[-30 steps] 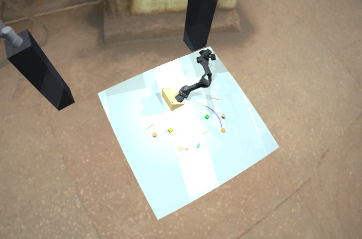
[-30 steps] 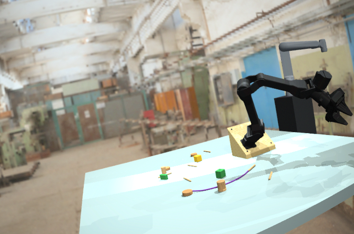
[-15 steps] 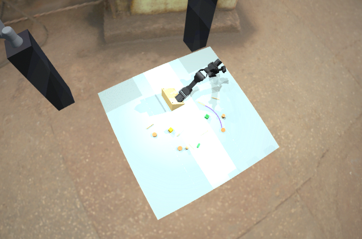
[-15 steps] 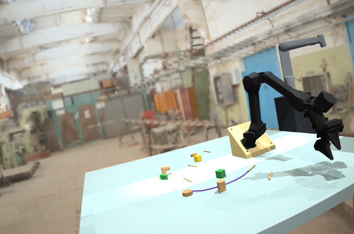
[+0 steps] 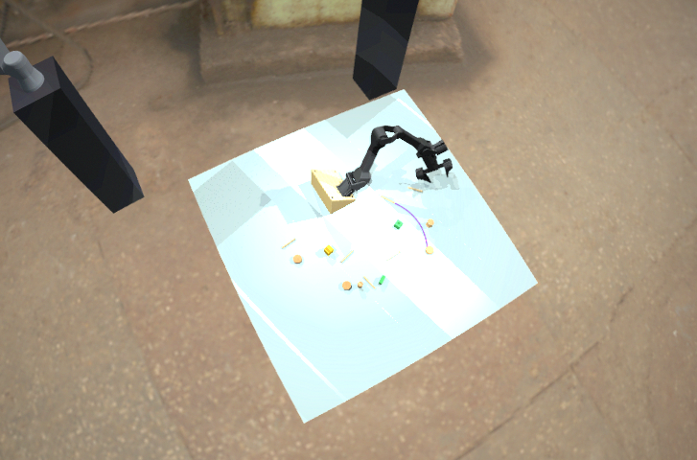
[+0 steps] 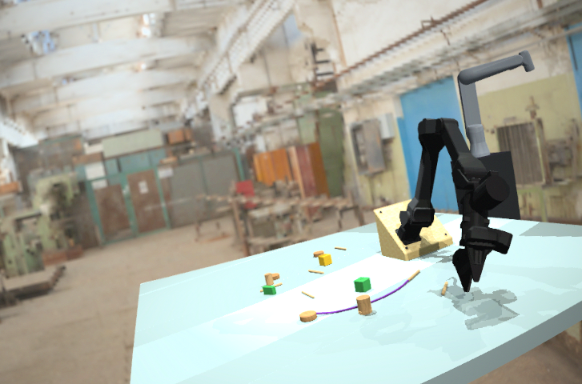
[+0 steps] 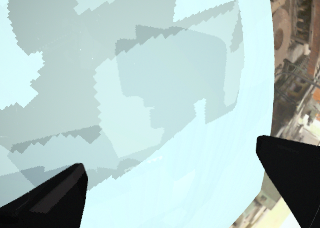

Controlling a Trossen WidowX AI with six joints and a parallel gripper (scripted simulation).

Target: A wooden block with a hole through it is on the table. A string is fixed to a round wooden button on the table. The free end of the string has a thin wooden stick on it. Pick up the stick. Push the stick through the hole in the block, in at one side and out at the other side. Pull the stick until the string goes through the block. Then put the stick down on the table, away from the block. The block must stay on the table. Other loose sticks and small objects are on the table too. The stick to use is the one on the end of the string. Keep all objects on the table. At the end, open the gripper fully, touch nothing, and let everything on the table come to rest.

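Now: the green cube 310 mm to the right of my gripper tip, 100 mm ahead of it and 20 mm below it. From my gripper tip the other things lie so: thin wooden stick 270 mm to the right, 40 mm below, 30 mm behind; then round wooden button 280 mm ahead, 250 mm to the right, 30 mm below; then yellow cube 670 mm to the right, 40 mm ahead, 20 mm below.
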